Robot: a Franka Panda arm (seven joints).
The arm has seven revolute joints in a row. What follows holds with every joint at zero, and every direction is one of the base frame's. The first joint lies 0.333 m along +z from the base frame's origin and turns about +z. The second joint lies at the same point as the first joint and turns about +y. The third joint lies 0.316 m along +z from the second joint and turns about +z. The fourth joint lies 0.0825 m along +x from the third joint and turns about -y. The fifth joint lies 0.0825 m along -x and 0.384 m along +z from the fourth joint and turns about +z. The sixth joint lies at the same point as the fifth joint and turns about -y. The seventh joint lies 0.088 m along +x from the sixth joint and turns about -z. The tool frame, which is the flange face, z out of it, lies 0.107 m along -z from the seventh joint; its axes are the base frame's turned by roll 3.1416, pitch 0 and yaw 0 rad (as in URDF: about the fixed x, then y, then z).
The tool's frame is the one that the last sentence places.
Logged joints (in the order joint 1, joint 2, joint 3, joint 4, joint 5, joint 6, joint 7), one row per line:
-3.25, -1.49, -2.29, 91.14, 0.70, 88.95, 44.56
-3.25, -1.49, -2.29, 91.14, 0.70, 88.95, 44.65
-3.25, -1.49, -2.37, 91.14, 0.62, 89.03, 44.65
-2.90, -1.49, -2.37, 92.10, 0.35, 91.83, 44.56
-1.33, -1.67, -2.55, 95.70, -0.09, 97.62, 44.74
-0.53, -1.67, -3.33, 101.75, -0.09, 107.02, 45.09
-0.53, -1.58, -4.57, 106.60, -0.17, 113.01, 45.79
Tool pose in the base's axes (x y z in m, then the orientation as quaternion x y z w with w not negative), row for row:
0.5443, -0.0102, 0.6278, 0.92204, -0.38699, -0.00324, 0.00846
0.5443, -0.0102, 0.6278, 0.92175, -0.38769, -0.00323, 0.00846
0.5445, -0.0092, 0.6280, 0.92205, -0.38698, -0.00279, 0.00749
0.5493, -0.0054, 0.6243, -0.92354, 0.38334, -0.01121, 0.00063
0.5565, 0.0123, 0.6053, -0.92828, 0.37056, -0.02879, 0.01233
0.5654, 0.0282, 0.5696, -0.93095, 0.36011, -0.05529, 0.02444
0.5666, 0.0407, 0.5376, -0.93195, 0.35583, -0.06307, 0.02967
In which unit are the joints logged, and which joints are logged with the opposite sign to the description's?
The joints are logged in degrees. Opposite sign: joint 3, joint 4, joint 5.
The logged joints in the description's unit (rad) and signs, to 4 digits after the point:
-0.0567, -0.0260, 0.0400, -1.5907, -0.0122, 1.5525, 0.7777
-0.0567, -0.0260, 0.0400, -1.5907, -0.0122, 1.5525, 0.7793
-0.0567, -0.0260, 0.0414, -1.5907, -0.0108, 1.5539, 0.7793
-0.0506, -0.0260, 0.0414, -1.6074, -0.0061, 1.6027, 0.7777
-0.0232, -0.0291, 0.0445, -1.6703, 0.0016, 1.7038, 0.7809
-0.0093, -0.0291, 0.0581, -1.7759, 0.0016, 1.8679, 0.7870
-0.0093, -0.0276, 0.0798, -1.8605, 0.0030, 1.9724, 0.7992

